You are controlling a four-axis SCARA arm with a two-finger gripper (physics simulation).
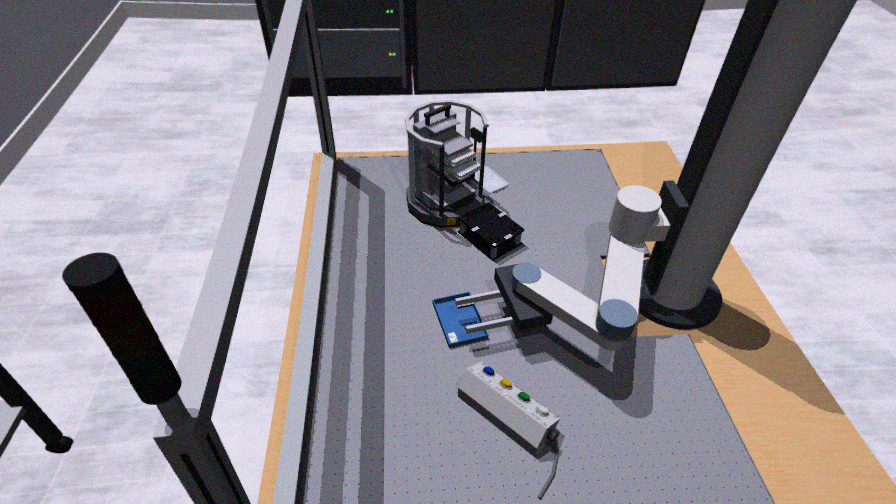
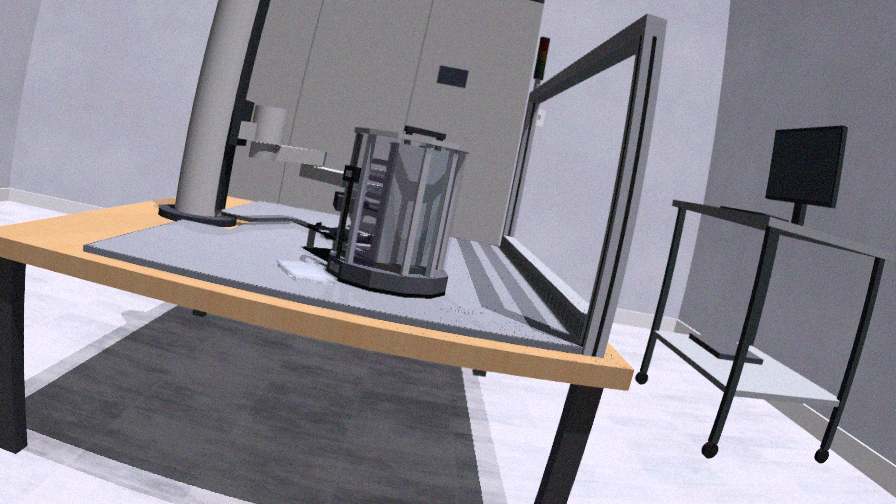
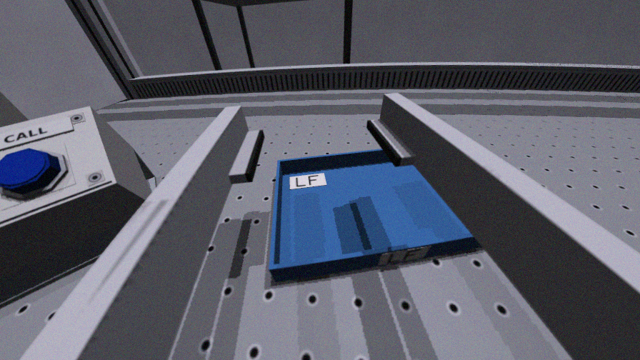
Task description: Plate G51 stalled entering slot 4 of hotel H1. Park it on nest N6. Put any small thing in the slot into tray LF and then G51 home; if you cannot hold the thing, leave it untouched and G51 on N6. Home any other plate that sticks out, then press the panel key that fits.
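Note:
My gripper is shut, with nothing between its two long fingers. Its tips hang above the blue tray LF, which shows shadows on its floor and no clear object. The hotel H1 is a round open-fronted tower; several pale plates sit stepped at its opening. Their labels and slot numbers cannot be read. A black block with white corner marks stands before it; its label is unreadable. The panel has a blue CALL key and yellow, green and white keys.
A flat whitish square lies beside the hotel's base. The arm's column stands on the wooden table edge. A guard frame runs along the opposite edge. A signal tower rises near it.

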